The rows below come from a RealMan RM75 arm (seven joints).
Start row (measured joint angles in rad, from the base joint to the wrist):
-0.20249 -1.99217 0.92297 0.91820 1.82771 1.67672 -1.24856
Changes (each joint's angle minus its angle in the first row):
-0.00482 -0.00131 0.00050 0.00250 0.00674 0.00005 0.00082
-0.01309 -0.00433 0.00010 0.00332 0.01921 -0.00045 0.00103
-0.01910 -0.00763 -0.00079 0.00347 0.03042 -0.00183 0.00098
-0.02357 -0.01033 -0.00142 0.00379 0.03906 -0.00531 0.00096
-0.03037 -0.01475 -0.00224 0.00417 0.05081 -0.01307 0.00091
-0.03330 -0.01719 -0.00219 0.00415 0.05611 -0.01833 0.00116
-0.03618 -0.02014 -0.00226 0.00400 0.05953 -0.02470 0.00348
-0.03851 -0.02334 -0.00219 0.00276 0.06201 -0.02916 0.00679
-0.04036 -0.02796 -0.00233 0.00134 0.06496 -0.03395 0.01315
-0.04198 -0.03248 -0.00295 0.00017 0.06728 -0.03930 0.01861
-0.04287 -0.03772 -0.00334 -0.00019 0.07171 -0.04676 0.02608
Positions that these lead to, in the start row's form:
-0.20731 -1.99348 0.92347 0.92070 1.83445 1.67677 -1.24774
-0.21558 -1.99650 0.92307 0.92152 1.84692 1.67627 -1.24753
-0.22159 -1.99980 0.92218 0.92167 1.85813 1.67489 -1.24758
-0.22606 -2.00250 0.92155 0.92199 1.86677 1.67141 -1.24760
-0.23286 -2.00692 0.92073 0.92237 1.87852 1.66365 -1.24765
-0.23579 -2.00936 0.92078 0.92235 1.88382 1.65839 -1.24740
-0.23867 -2.01231 0.92071 0.92220 1.88724 1.65202 -1.24508
-0.24100 -2.01551 0.92078 0.92096 1.88972 1.64756 -1.24177
-0.24285 -2.02013 0.92064 0.91954 1.89267 1.64277 -1.23541
-0.24447 -2.02465 0.92002 0.91837 1.89499 1.63742 -1.22995
-0.24536 -2.02989 0.91963 0.91801 1.89942 1.62996 -1.22248

